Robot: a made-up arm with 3 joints. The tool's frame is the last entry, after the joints.
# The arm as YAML. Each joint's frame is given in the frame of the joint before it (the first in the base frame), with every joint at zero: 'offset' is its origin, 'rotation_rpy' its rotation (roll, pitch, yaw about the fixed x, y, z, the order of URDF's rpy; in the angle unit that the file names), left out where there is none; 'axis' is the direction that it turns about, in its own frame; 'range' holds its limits. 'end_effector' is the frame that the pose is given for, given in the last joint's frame.
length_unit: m
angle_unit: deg
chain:
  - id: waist
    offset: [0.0, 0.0, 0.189]
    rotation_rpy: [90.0, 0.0, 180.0]
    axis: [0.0, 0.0, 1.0]
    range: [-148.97, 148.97]
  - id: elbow
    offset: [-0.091, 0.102, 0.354]
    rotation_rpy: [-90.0, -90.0, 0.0]
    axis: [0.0, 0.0, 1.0]
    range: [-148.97, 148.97]
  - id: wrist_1
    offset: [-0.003, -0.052, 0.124]
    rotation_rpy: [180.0, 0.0, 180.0]
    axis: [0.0, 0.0, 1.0]
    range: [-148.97, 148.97]
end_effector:
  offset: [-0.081, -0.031, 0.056]
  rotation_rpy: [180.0, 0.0, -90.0]
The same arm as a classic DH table. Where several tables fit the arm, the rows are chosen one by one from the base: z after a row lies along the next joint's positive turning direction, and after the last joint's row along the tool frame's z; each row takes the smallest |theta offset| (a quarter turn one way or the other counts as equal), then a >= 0, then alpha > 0; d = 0 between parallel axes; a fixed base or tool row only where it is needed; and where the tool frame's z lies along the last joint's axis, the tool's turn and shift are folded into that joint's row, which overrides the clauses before.
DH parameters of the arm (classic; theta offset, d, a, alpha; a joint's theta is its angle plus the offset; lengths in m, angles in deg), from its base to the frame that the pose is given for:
base (fixed): 0 0.189 0 -90
waist: 0 0.354 0.091 90
elbow: -3.3 0 0.0521 180
wrist_1: -72.36 0 0.0867 180
tool (fixed): -69.06 0.17 0 0
Joint limits (deg, base to tool): -148.97..148.97 -148.97..148.97 -148.97..148.97

